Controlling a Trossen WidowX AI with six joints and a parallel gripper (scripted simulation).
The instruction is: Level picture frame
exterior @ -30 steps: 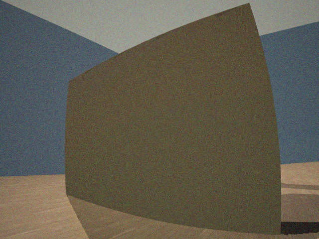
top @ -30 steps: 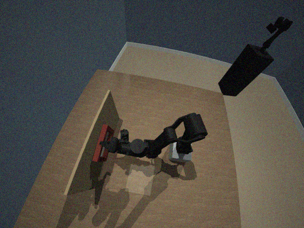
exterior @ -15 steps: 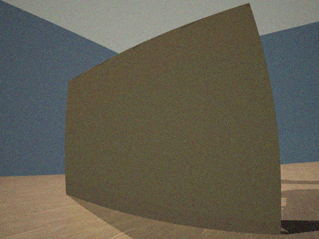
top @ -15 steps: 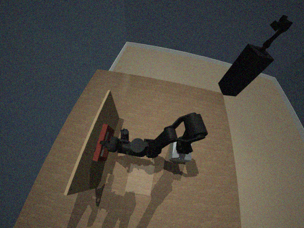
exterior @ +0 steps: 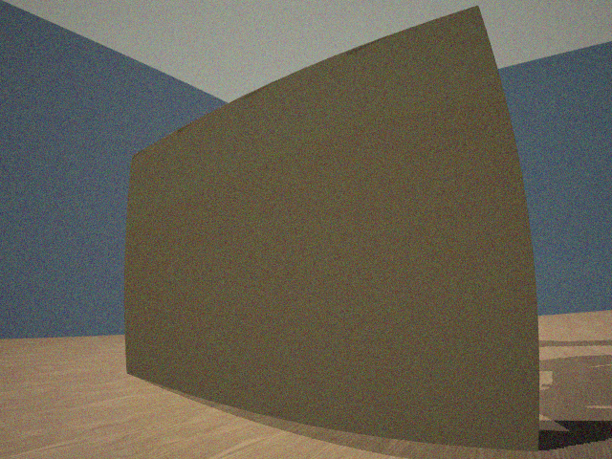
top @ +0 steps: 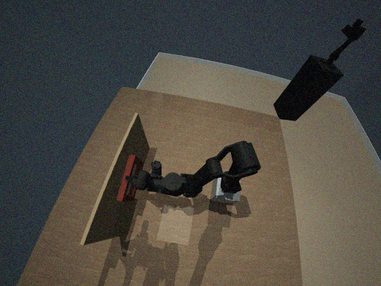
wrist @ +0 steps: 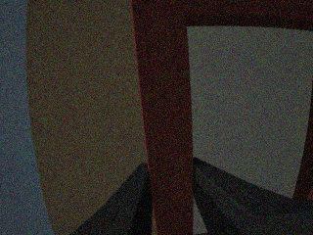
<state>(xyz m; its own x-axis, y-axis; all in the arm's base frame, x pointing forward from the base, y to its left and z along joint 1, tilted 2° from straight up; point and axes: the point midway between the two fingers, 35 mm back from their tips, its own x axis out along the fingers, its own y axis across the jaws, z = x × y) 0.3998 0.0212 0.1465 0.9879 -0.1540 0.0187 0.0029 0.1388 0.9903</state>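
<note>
The red picture frame is 10 mm ahead of my gripper tip, 10 mm to the right of it and 50 mm below it. The rest, counted from my gripper tip: wall panel 20 mm ahead, 10 mm to the right, 70 mm below.
</note>
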